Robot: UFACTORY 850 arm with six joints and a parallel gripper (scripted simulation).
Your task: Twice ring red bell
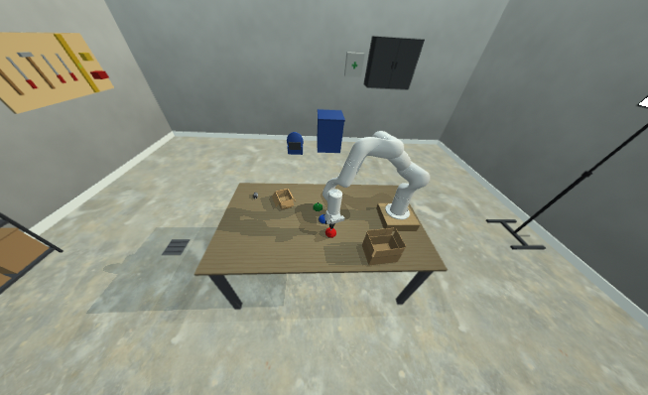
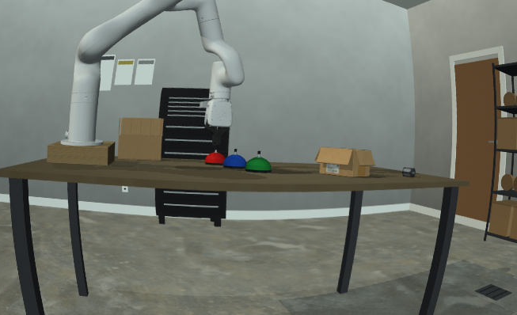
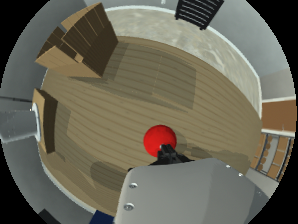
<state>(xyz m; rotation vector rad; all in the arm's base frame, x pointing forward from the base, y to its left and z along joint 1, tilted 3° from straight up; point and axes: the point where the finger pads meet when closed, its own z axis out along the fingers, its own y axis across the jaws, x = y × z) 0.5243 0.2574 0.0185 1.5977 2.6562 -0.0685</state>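
Now: the red bell 5 cm below my hand. Round my hand: green bell (25 cm to the right, 13 cm ahead, 5 cm below); blue bell (13 cm to the right, 7 cm ahead, 5 cm below); dark object (70 cm ahead, 29 cm to the right, 8 cm below).
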